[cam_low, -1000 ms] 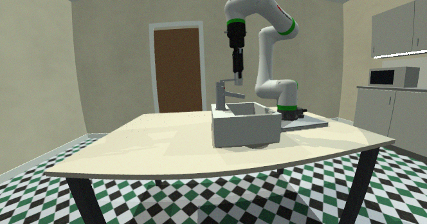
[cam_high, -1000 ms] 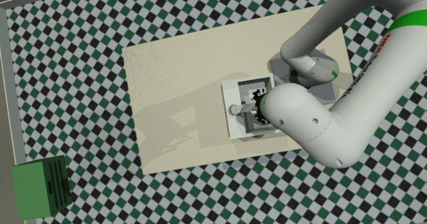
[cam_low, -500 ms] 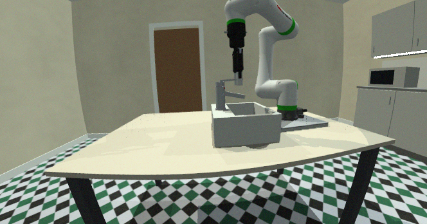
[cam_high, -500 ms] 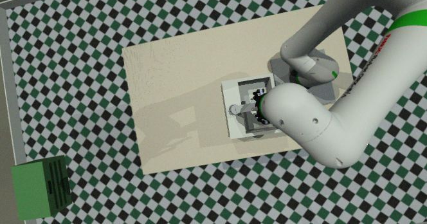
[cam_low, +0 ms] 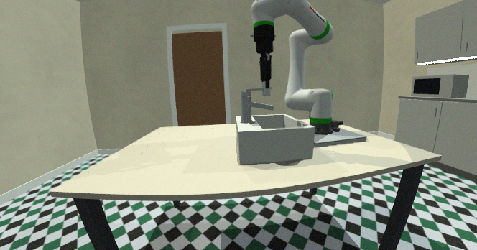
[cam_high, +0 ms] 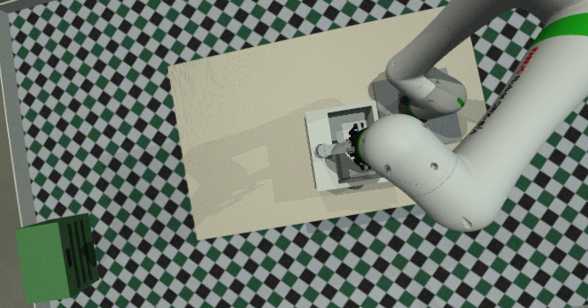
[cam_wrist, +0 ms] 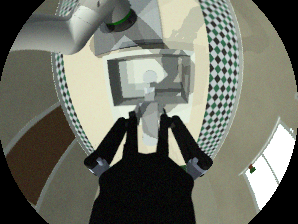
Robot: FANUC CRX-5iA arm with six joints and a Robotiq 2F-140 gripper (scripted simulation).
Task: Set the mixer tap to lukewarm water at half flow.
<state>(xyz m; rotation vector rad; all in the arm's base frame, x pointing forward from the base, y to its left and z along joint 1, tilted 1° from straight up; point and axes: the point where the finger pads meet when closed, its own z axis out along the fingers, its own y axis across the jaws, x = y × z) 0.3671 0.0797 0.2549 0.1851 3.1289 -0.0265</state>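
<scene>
Now: hand 4 cm short of the lever. From my hand the other things lie so: grey mixer tap (6 cm ahead, 5 cm below, 1 cm to the right); sink basin (24 cm below, 3 cm behind).
</scene>
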